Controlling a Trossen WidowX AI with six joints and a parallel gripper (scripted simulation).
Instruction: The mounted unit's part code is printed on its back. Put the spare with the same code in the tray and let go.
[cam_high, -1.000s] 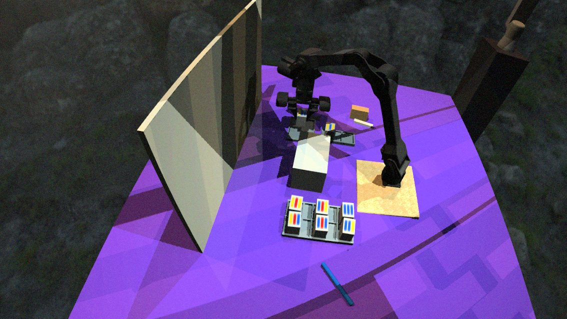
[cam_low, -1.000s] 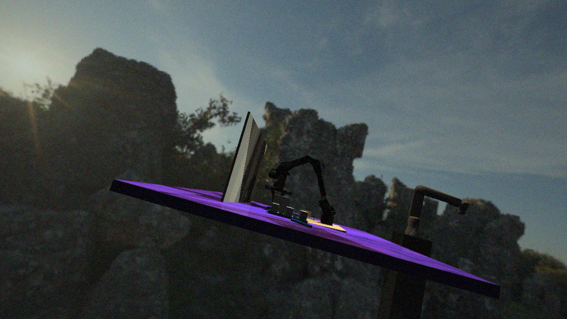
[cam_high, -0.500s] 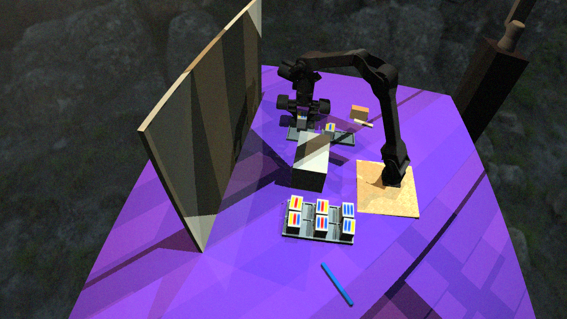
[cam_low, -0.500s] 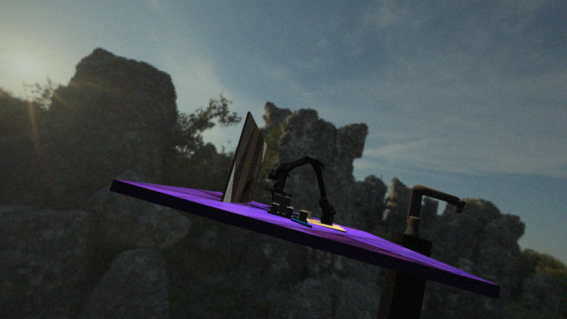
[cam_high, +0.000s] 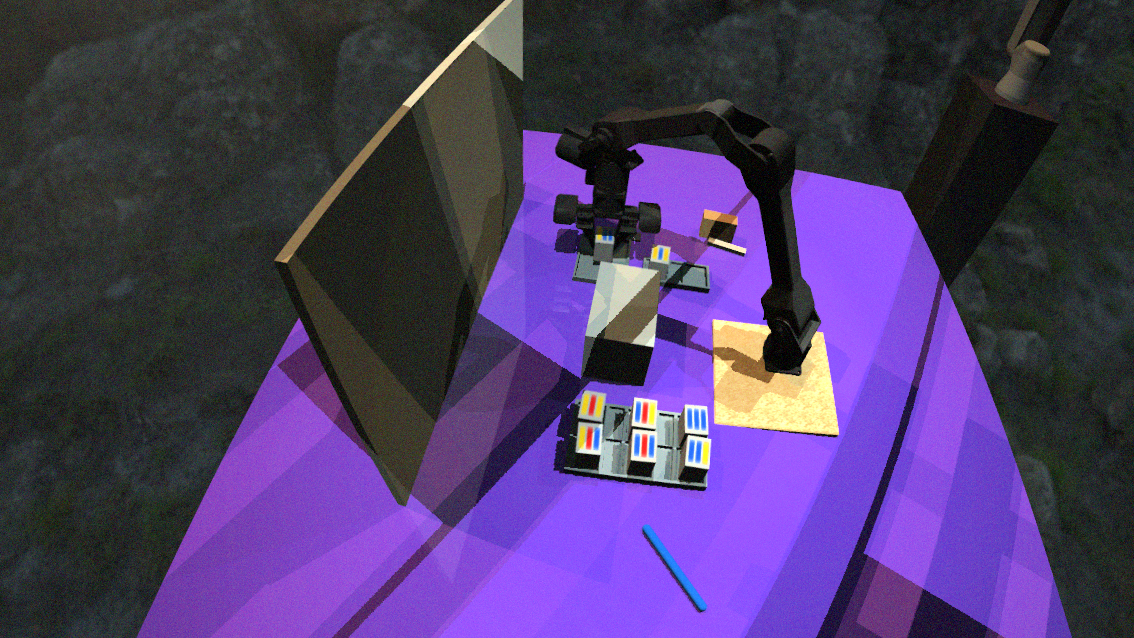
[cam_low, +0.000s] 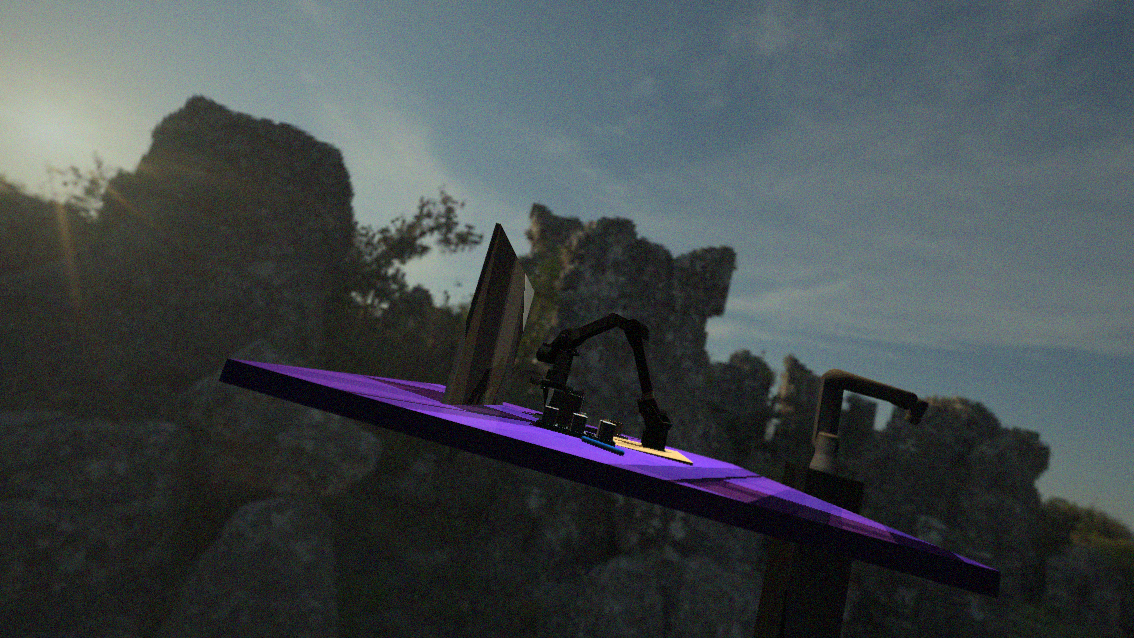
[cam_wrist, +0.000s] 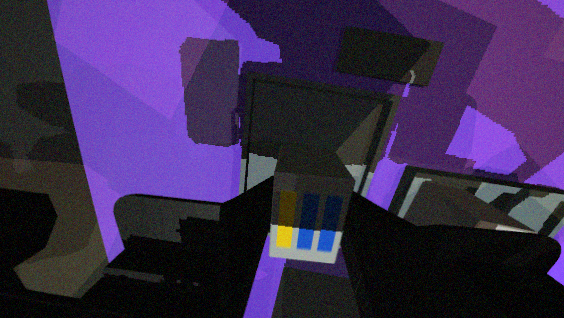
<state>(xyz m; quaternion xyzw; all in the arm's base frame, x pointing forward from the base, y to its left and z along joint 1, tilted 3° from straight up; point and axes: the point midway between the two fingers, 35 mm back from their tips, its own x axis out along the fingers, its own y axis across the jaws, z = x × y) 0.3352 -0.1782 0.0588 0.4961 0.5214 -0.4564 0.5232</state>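
My gripper tip is now 2 cm below the spare. Round my gripper tip: flat grey tray: 3 cm below; tall panel: 20 cm ahead, 20 cm above, 19 cm to the left; dark rack: 14 cm behind, 2 cm below, 1 cm to the left.
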